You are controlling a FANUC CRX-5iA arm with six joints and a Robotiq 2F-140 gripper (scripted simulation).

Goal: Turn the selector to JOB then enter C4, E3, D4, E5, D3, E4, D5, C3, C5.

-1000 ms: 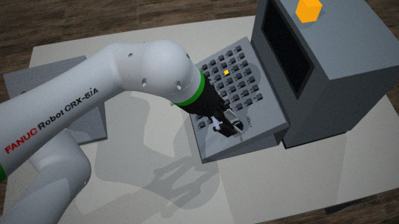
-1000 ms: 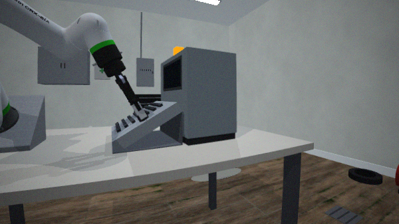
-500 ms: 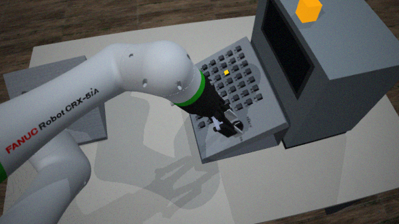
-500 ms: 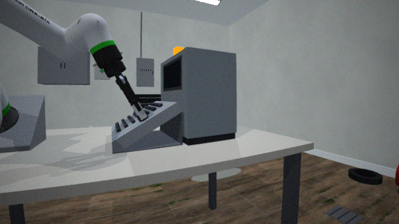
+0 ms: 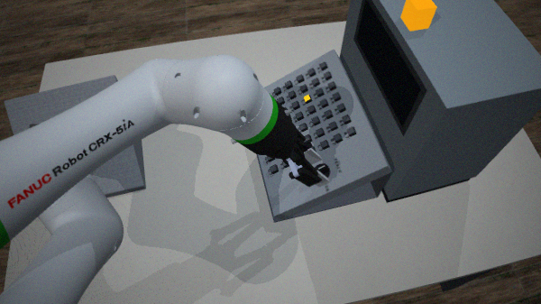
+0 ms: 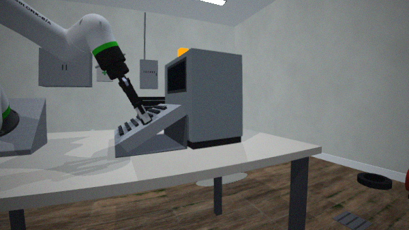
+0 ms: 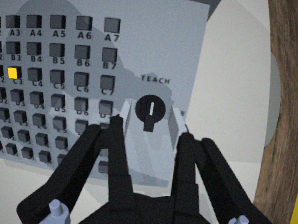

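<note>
The selector knob is 20 mm below my hand and 20 mm ahead of it. From my hand the other things lie so: grey keypad 120 mm to the left, 70 mm below, 20 mm ahead.
</note>
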